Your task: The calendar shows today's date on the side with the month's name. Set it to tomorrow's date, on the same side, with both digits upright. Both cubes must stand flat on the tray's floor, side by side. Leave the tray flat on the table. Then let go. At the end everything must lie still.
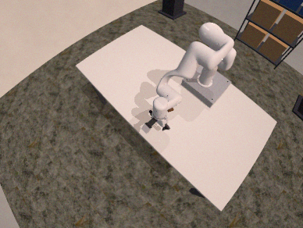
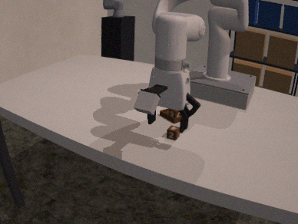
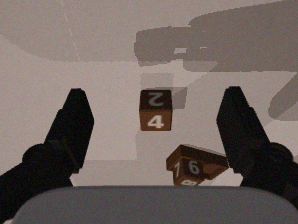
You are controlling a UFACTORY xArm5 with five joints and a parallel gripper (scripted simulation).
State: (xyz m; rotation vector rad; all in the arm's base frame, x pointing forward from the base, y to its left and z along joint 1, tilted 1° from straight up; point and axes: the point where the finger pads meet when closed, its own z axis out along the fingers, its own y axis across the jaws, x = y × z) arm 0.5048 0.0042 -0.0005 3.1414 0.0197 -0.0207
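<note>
The brown wooden cube lies 5 cm below my hand and 5 cm behind it. Round my hand: tray 17 cm behind, 6 cm to the right, 6 cm below.
</note>
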